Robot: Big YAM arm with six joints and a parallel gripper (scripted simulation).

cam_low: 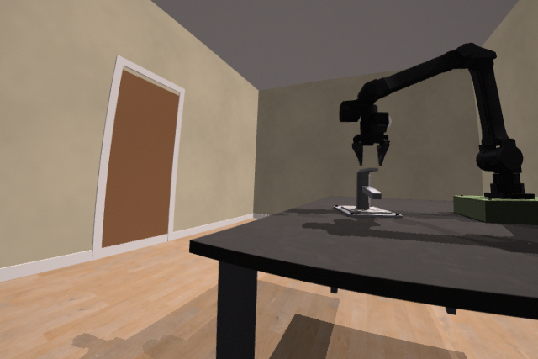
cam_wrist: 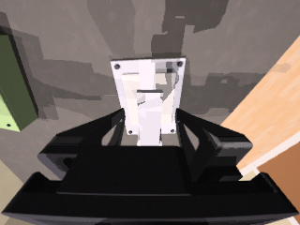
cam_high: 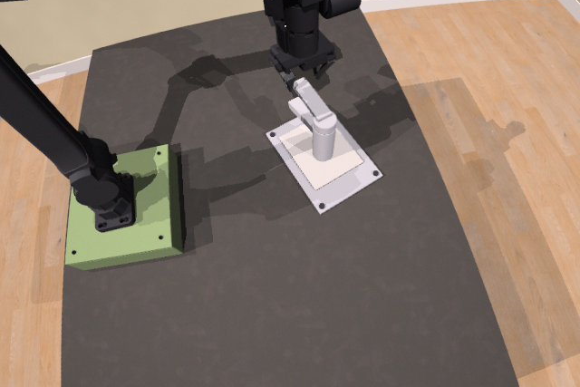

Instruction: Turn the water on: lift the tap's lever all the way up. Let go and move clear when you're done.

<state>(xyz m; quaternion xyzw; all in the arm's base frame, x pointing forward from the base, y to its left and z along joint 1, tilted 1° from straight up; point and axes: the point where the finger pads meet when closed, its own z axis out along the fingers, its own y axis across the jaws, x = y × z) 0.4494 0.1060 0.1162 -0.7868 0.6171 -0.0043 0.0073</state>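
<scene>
Now: hand 30 mm to the left of the lever, 20 mm above it and 10 mm short of it. Round my hand: grey tap: 80 mm below, 60 mm to the right, 10 mm ahead.
</scene>
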